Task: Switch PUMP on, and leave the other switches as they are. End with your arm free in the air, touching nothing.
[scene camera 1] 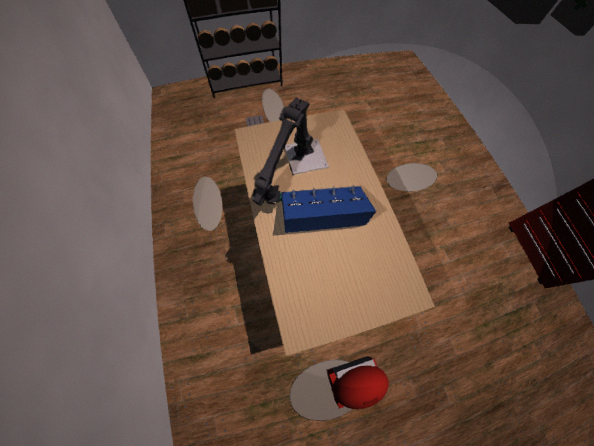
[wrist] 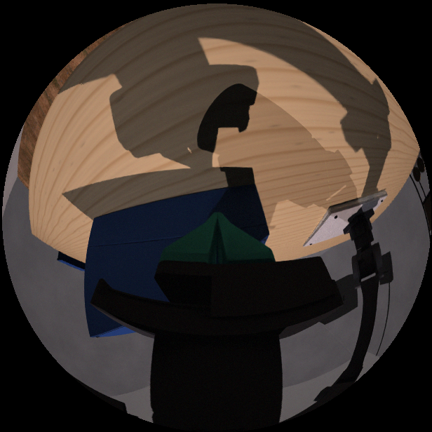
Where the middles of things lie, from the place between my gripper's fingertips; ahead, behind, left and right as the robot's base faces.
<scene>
Right now the blue switch box (scene camera 1: 324, 210) is 220 mm to the left of my hand, 160 mm ahead of it and 40 mm above it.
</scene>
